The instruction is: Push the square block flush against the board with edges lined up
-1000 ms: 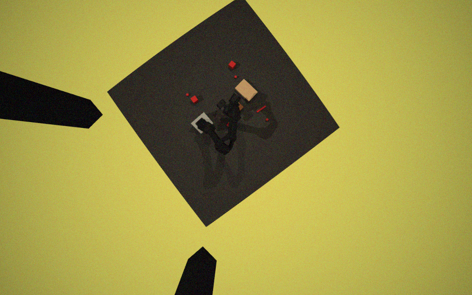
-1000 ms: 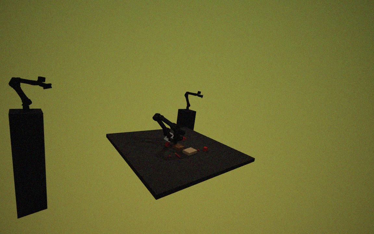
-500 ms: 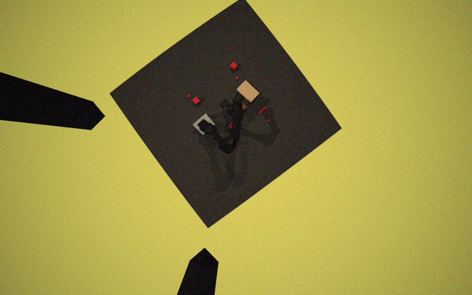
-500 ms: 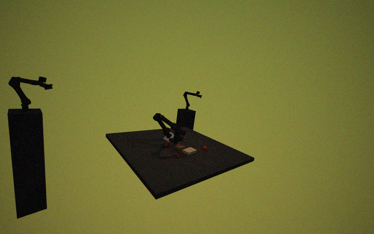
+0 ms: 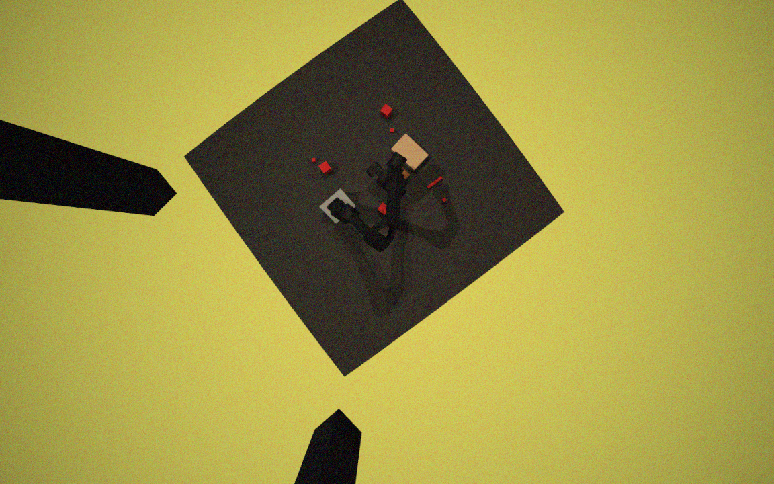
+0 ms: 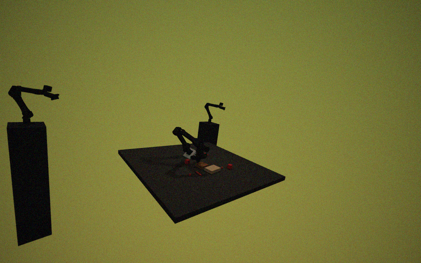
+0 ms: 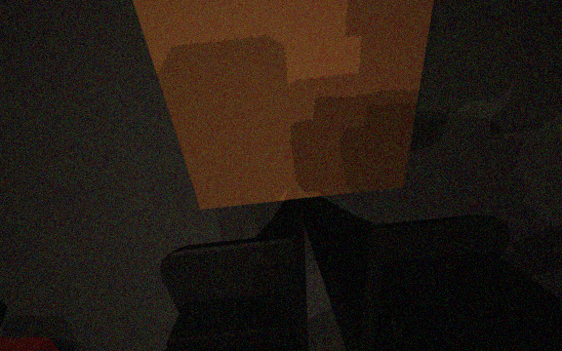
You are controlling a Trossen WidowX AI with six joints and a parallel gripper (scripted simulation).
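The square block is 6 cm ahead of my gripper tip. The rest, counted from my gripper tip: tan block (18 cm ahead, 4 cm to the left); thin red stick (17 cm ahead, 14 cm to the right).
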